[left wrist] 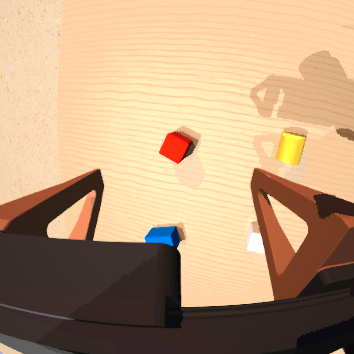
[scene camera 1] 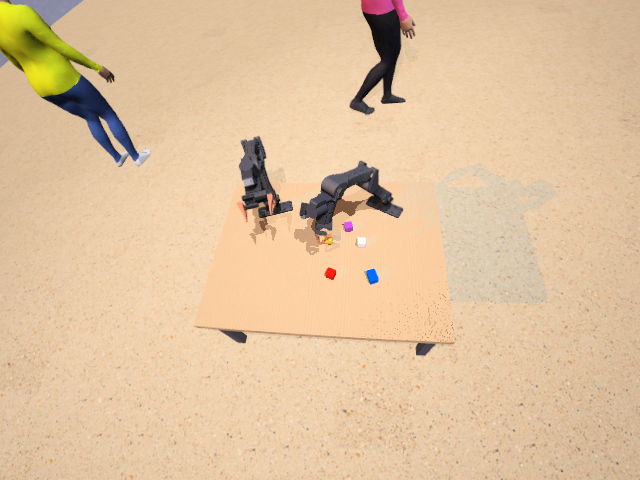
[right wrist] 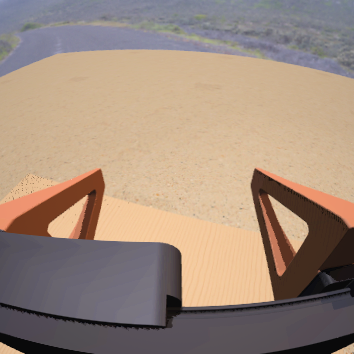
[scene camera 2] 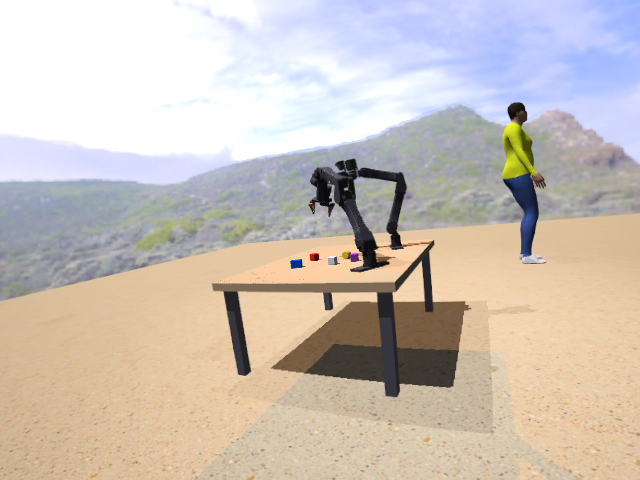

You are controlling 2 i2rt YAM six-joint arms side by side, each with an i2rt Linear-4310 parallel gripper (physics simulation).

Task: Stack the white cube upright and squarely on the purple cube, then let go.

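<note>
The white cube [scene camera 1: 361,242] [scene camera 2: 332,260] [left wrist: 254,240] rests on the table, apart from the purple cube [scene camera 1: 348,226] [scene camera 2: 354,257]. In the left wrist view a finger partly covers the white cube, and the purple cube does not show. In scene camera 1 the purple cube lies behind the white one and slightly to its left. My left gripper [scene camera 1: 323,238] [scene camera 2: 321,213] [left wrist: 176,176] is open and empty, well above the table. My right gripper [scene camera 1: 258,217] [right wrist: 177,176] is open and empty, above the table's back left in scene camera 1.
A yellow cylinder [scene camera 2: 345,254] [left wrist: 290,148] lies near the purple cube, partly covered by the left gripper in scene camera 1. A red cube [scene camera 1: 330,273] [scene camera 2: 314,256] [left wrist: 175,147] and a blue block [scene camera 1: 372,276] [scene camera 2: 296,264] [left wrist: 162,235] lie nearer the table's front edge in scene camera 1.
</note>
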